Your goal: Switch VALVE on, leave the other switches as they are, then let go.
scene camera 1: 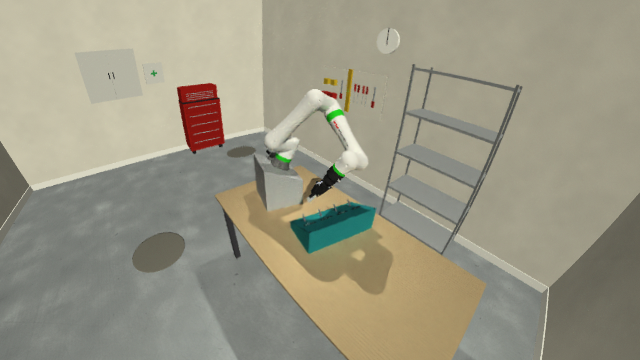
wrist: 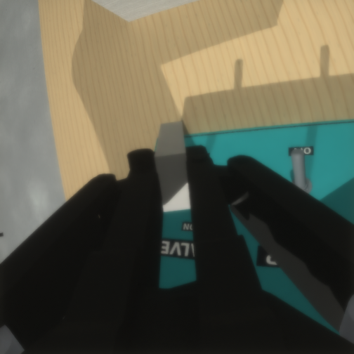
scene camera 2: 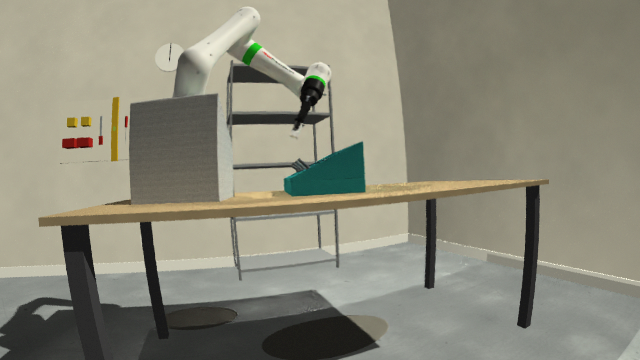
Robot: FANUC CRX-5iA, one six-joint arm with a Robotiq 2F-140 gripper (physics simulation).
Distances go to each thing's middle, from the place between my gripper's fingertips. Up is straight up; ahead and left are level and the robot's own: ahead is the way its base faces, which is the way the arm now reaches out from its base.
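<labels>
From the teal switch box (scene camera 2: 343,171), I find my gripper 14 cm short of it and 11 cm to the right of it, and my gripper is also 13 cm above it.
</labels>
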